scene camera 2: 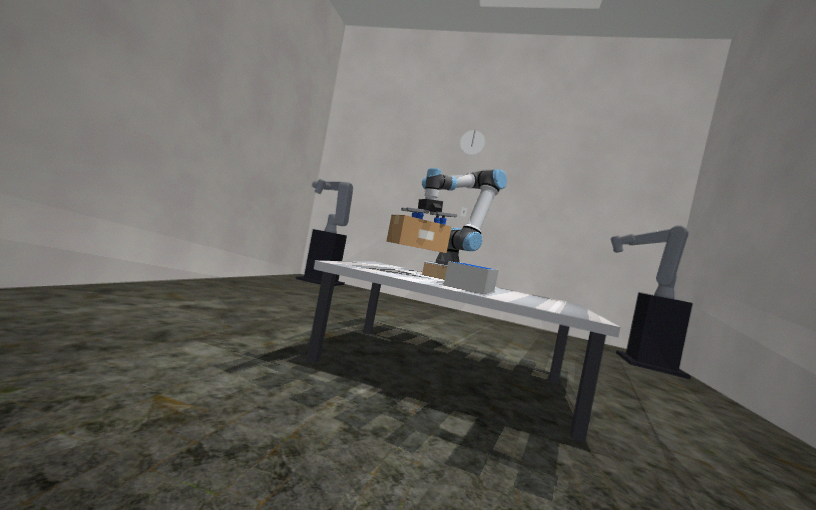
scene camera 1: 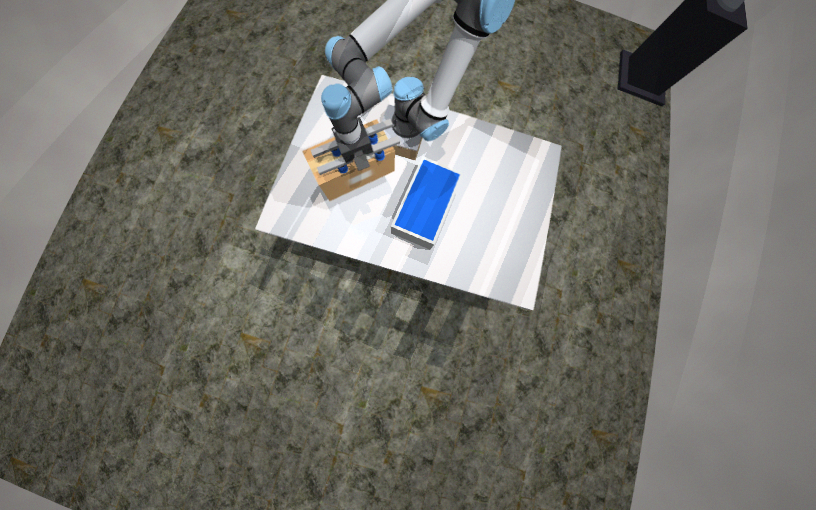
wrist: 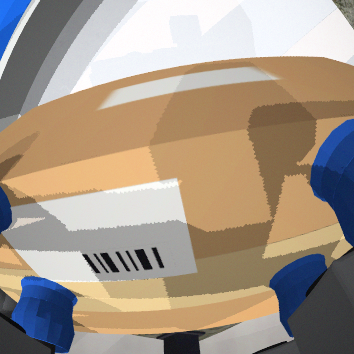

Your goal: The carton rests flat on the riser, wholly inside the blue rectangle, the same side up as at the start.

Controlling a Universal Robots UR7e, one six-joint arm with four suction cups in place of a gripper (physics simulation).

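Places are measured from the arm's base along level axes (x ahead, y left, z up), in centimetres.
Pixels of known places: end effector, tool point: (scene camera 2: 428,222) (wrist: 158,245); arm's base, origin of the base link: (scene camera 2: 447,264) (scene camera 1: 407,124).
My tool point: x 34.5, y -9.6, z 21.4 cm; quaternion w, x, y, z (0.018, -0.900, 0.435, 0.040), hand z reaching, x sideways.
Note:
For each thing: its middle in the pictures, then the offset to it from my tool point.
- brown carton, body centre: (wrist: 204,187) (scene camera 1: 352,161) (scene camera 2: 419,233) dz -7.0, dx -0.2, dy -3.9 cm
- grey riser, body centre: (scene camera 1: 426,203) (scene camera 2: 472,277) dz -24.2, dx +0.7, dy +29.2 cm
- blue rectangle, body centre: (scene camera 1: 428,198) (scene camera 2: 475,266) dz -18.2, dx +0.7, dy +29.2 cm
The brown carton (scene camera 1: 361,181) (scene camera 2: 415,233) (wrist: 220,175) has a white barcode label on top and a pale label on its side. It hangs over the left part of the table, clear of the top in scene camera 2. My gripper (scene camera 1: 358,153) (scene camera 2: 429,217) is over the carton, with blue suction cups against its top, and holds it. The grey riser (scene camera 1: 412,238) (scene camera 2: 469,277) (wrist: 37,60) stands to the carton's right in both scene views. The blue rectangle (scene camera 1: 428,200) (scene camera 2: 475,265) (wrist: 10,22) covers most of its top. The carton's underside is hidden.
The white table (scene camera 1: 505,198) (scene camera 2: 541,312) bears a low brown box (scene camera 1: 406,151) (scene camera 2: 434,270) between the arm's base and the riser. Two grey arms (scene camera 2: 344,204) (scene camera 2: 670,258) stand on black pedestals away from the table.

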